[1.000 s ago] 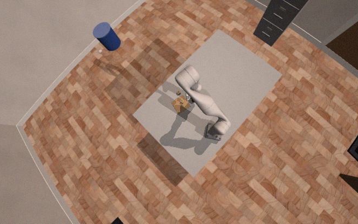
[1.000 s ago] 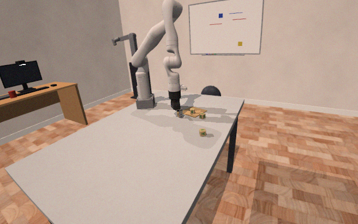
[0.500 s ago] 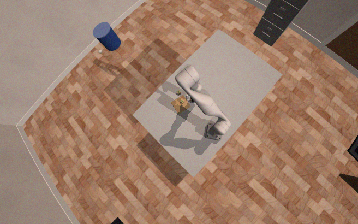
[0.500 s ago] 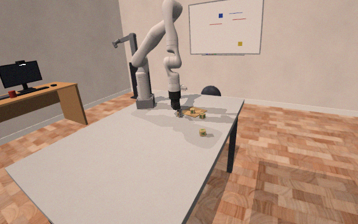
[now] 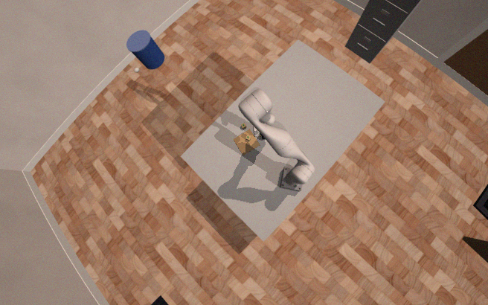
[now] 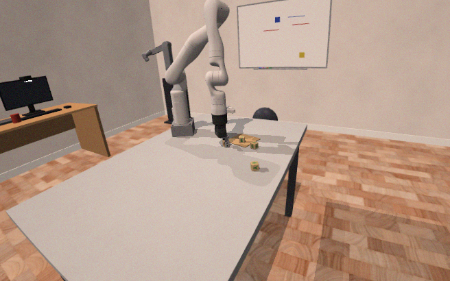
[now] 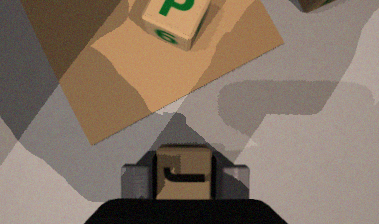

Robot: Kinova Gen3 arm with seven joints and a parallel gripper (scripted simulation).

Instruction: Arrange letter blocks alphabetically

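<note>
My hand is 5 cm short of the tan mat, 10 cm to the right of it and 2 cm above it. From my hand the other things lie so: X block (15 cm ahead, 3 cm to the left).
</note>
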